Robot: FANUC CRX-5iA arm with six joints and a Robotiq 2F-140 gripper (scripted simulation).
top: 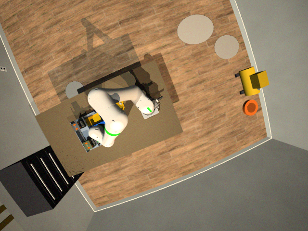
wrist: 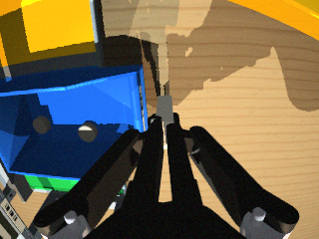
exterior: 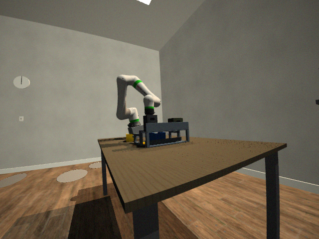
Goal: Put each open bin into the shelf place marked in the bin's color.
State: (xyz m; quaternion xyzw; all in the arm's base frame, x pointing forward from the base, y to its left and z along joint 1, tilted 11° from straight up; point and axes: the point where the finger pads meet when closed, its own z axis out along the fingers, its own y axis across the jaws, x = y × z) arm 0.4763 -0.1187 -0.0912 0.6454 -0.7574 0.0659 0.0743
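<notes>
Right now the blue bin is 11 cm ahead of my hand and 2 cm to the right of it. Round my hand: blue mark 17 cm ahead, 3 cm to the right, 4 cm below; green mark 18 cm ahead, 8 cm to the left, 4 cm below; yellow mark 15 cm ahead, 14 cm to the right, 4 cm below.
</notes>
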